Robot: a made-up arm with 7 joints.
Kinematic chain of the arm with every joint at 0, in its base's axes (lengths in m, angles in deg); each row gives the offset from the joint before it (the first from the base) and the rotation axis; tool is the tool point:
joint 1: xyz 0 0 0.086 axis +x
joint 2: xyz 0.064 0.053 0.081 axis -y
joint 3: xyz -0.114 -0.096 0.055 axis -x
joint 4: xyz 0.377 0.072 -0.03 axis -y
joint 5: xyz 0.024 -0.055 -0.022 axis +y
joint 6: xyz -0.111 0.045 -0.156 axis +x
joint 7: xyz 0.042 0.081 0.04 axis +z
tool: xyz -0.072 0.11 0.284
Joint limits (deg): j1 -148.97..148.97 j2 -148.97..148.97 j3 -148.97..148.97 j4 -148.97..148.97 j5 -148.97..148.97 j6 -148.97..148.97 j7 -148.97..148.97
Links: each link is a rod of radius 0.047 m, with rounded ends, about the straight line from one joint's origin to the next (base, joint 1, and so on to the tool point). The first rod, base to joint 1, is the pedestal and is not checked.
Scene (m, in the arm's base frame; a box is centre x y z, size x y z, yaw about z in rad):
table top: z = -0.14
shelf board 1: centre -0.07 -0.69 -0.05 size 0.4 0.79 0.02 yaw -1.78
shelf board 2: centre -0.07 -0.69 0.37 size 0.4 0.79 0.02 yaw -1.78
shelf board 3: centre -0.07 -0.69 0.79 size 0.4 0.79 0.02 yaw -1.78
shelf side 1: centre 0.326 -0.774 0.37 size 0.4 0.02 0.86 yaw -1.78
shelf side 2: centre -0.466 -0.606 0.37 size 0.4 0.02 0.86 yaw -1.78
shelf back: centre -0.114 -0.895 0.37 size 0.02 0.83 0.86 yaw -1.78
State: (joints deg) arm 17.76 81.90 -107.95 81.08 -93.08 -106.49 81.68
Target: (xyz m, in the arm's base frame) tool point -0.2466 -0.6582 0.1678
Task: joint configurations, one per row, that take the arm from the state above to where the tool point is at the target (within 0.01 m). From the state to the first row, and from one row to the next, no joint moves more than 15 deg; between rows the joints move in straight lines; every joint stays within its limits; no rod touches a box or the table.
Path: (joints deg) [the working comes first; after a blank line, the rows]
Joints at the target: 38.93 92.78 -108.37 90.25 -101.37 -110.52 80.54
Straight joint move there: touches shelf board 2.

1: 6.03 78.47 -109.61 88.90 -101.32 -108.22 84.39
2: -5.70 75.05 -111.27 96.72 -109.55 -109.95 87.10
3: -17.42 71.62 -112.93 104.54 -117.79 -111.68 89.82
4: -29.15 68.19 -114.59 112.36 -126.02 -113.41 92.53
5: -25.81 68.82 -114.15 116.38 -132.65 -124.56 89.65
6: -22.46 69.44 -113.72 120.39 -139.27 -135.71 86.77
7: -19.11 70.07 -113.29 124.40 -145.90 -146.85 83.89
8: -4.60 75.75 -112.06 115.86 -134.77 -137.77 83.05
9: 9.91 81.42 -110.83 107.33 -123.63 -128.68 82.21
10: 24.42 87.10 -109.60 98.79 -112.50 -119.60 81.38
11: 38.93 92.78 -108.37 90.25 -101.37 -110.52 80.54

